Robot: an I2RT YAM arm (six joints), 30 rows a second.
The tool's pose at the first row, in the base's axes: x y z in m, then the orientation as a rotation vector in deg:
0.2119 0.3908 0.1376 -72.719 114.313 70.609
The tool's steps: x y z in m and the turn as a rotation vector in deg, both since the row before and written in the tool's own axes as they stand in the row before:
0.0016 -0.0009 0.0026 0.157 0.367 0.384
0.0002 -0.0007 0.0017 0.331 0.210 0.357
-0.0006 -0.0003 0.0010 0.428 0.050 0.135
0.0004 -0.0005 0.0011 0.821 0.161 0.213
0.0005 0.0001 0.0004 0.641 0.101 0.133
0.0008 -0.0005 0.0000 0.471 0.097 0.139
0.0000 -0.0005 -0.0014 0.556 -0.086 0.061
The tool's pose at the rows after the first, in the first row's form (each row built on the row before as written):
0.2118 0.3922 0.1347 -72.632 114.963 70.461
0.2122 0.3935 0.1334 -72.350 115.543 70.160
0.2127 0.3946 0.1332 -72.075 115.852 69.707
0.2129 0.3953 0.1321 -71.641 116.447 68.790
0.2126 0.3954 0.1316 -71.309 116.861 68.068
0.2127 0.3949 0.1308 -71.046 117.214 67.546
0.2132 0.3936 0.1313 -70.660 117.396 66.961

